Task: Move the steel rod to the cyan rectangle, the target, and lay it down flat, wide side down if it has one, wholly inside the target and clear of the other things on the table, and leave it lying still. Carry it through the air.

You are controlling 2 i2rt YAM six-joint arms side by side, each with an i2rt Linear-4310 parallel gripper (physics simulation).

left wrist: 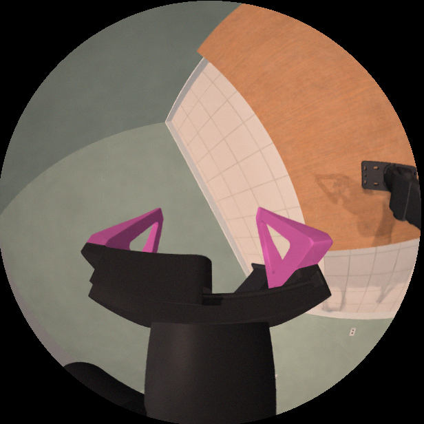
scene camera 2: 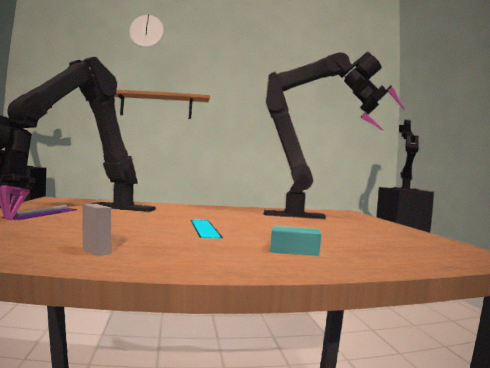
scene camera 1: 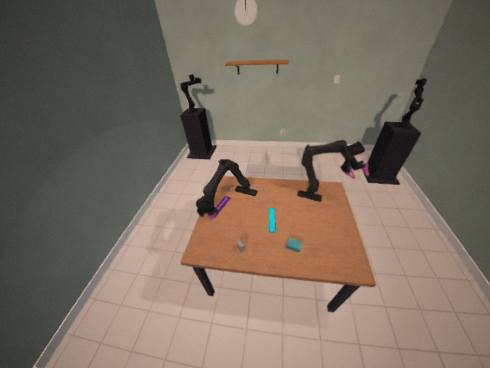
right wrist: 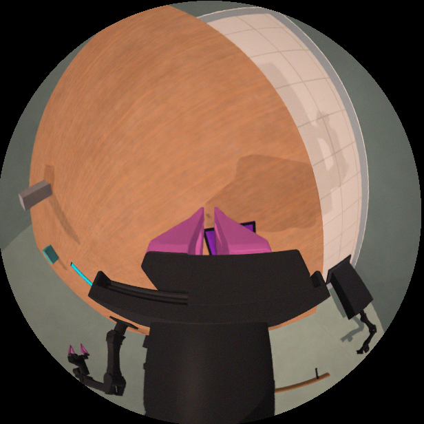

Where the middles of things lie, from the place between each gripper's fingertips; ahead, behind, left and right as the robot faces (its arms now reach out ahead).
Right now the grey block (scene camera 2: 96,218) is 450 mm ahead of my left hand, 770 mm to the right of it and 290 mm below it.
Now: the grey block 220 mm ahead of my right hand, 270 mm to the left of it and 30 mm above it.
